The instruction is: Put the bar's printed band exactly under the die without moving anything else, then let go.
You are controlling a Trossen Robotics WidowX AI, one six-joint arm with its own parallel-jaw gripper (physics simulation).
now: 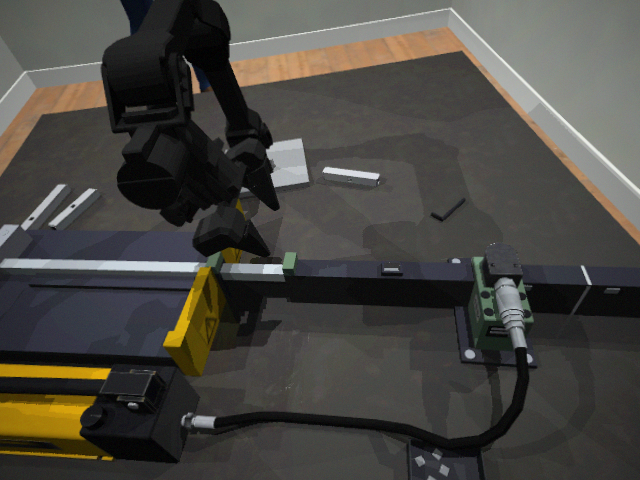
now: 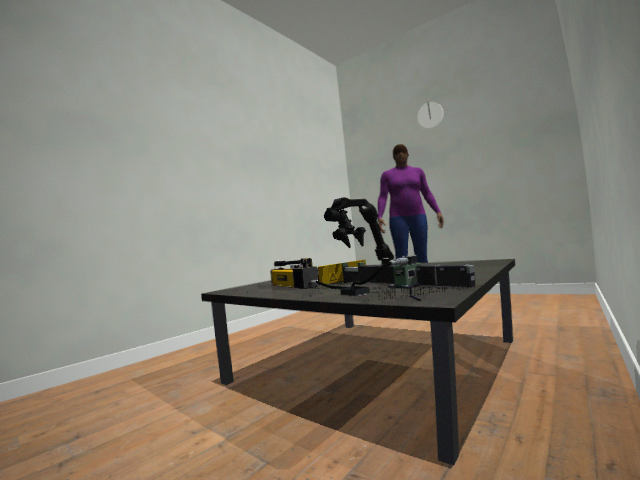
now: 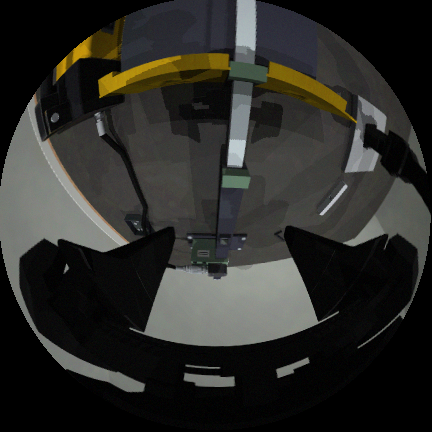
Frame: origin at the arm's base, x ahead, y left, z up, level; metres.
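Where they show: gripper, fingertip midpoint: (image 1: 272, 231) (image 2: 356, 247) (image 3: 231, 232); arm's base, origin of the base link: (image 3: 369, 134).
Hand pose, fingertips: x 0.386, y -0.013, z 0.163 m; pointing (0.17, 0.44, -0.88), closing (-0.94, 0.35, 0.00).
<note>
Each offset is from my fingertips to the centre of the thing. "spot": to the spot under its first point.
A long silvery square bar (image 1: 103, 266) (image 3: 240, 115) lies in line with the dark beam {spot: dx +0.025, dy +0.080, dz -0.097 m} (image 1: 336, 270) (image 3: 228, 210). It passes through a green guide {spot: dx -0.051, dy -0.102, dz -0.079 m} (image 1: 214, 261) (image 3: 247, 72) between the yellow guards, and its near end reaches a green block {spot: dx -0.001, dy +0.014, dz -0.079 m} (image 1: 290, 263) (image 3: 236, 179). A printed band cannot be made out on it. The green unit {spot: dx +0.187, dy +0.241, dz -0.120 m} (image 1: 483, 333) (image 2: 404, 275) (image 3: 202, 250), with a dark round cap, stands over the beam farther right; I cannot tell whether it is the die. My gripper (image 1: 273, 231) (image 2: 354, 245) (image 3: 231, 232) is open and empty, above the bar's end section, touching nothing.
Yellow guards {spot: dx +0.037, dy -0.142, dz -0.115 m} (image 1: 201, 325) (image 3: 170, 67) flank the bar. A black cable {spot: dx +0.211, dy -0.008, dz -0.161 m} (image 1: 320, 419) links the green unit to the black-ended yellow unit {spot: dx +0.125, dy -0.325, dz -0.088 m} (image 1: 51, 418). A short silver bar {dx -0.268, dy +0.205, dz -0.162 m} (image 1: 351, 176), an L-shaped key {dx -0.105, dy +0.353, dz -0.169 m} (image 1: 448, 209), a pale plate (image 1: 291, 162) and a small tray {spot: dx +0.296, dy +0.081, dz -0.153 m} (image 1: 409, 462) lie around.
</note>
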